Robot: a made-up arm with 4 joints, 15 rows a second.
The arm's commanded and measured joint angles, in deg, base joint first. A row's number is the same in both.
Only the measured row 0 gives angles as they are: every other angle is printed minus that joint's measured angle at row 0.
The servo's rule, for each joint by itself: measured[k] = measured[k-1] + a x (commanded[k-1-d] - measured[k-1]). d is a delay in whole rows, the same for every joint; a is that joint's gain. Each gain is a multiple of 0.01, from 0.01 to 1. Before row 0 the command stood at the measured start. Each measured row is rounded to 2 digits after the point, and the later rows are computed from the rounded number. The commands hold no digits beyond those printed.
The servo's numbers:
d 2
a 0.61 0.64 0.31 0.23
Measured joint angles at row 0:
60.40 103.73 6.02 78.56
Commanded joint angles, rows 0 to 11:
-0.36 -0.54 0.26 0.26
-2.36 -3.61 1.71 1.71
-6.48 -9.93 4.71 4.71
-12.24 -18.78 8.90 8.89
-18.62 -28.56 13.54 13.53
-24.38 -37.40 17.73 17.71
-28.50 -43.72 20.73 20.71
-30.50 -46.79 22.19 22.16
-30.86 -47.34 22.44 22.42
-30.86 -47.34 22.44 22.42
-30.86 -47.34 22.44 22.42
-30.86 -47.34 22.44 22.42
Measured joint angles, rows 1 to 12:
0.00 0.00 0.00 0.00
0.00 0.00 0.00 0.00
-0.22 -0.35 0.08 0.06
-1.53 -2.44 0.59 0.44
-4.55 -7.23 1.87 1.42
-9.24 -14.62 4.05 3.14
-14.96 -23.54 6.99 5.53
-20.71 -32.41 10.32 8.33
-25.46 -39.65 13.55 11.18
-28.53 -44.22 16.23 13.71
-29.95 -46.22 18.16 15.71
-30.51 -46.94 19.49 17.25

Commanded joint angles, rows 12 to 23:
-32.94 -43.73 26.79 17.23
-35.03 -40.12 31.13 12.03
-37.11 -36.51 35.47 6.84
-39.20 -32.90 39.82 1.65
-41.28 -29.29 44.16 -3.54
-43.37 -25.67 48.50 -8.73
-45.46 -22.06 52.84 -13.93
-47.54 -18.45 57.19 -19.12
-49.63 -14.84 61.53 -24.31
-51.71 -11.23 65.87 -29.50
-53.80 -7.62 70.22 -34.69
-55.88 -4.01 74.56 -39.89
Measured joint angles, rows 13 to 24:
-30.72 -47.20 20.40 18.44
-30.81 -47.29 21.03 19.36
-32.11 -45.01 22.82 18.87
-33.89 -41.88 25.40 17.30
-35.85 -38.44 28.52 14.89
-37.89 -34.89 32.02 11.84
-39.96 -31.31 35.78 8.30
-42.04 -27.70 39.72 4.38
-44.13 -24.09 43.79 0.17
-46.21 -20.48 47.94 -4.27
-48.30 -16.87 52.15 -8.88
-50.38 -13.26 56.40 -13.62

